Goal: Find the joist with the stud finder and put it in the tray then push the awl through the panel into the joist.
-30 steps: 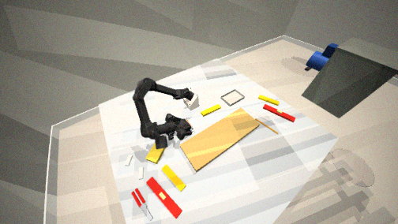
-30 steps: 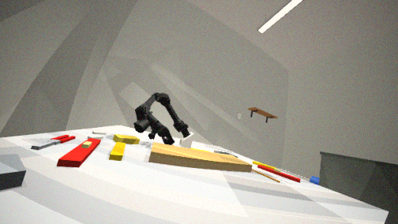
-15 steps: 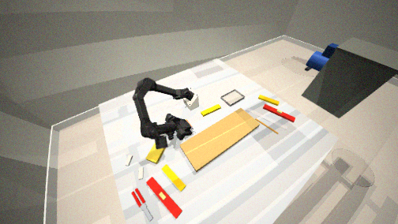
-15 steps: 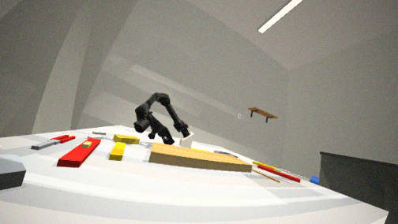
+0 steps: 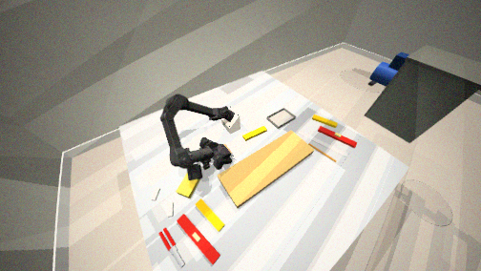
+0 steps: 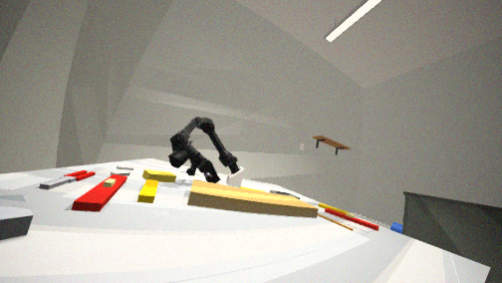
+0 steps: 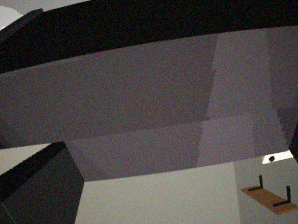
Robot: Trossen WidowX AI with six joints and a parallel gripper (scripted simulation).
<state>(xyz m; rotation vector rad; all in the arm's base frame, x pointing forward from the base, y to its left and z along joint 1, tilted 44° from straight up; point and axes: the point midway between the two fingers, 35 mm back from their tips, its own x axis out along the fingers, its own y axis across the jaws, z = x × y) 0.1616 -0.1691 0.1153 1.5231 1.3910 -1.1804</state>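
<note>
Now: the stud finder 20 mm behind my gripper tip and 10 mm below it. From my gripper tip the other things lie so: awl (10 mm ahead, 30 mm to the left, 50 mm below); then orange pencil (360 mm ahead, 430 mm to the left, 60 mm below); then grey-framed tray (20 mm ahead, 470 mm to the left, 50 mm below).
</note>
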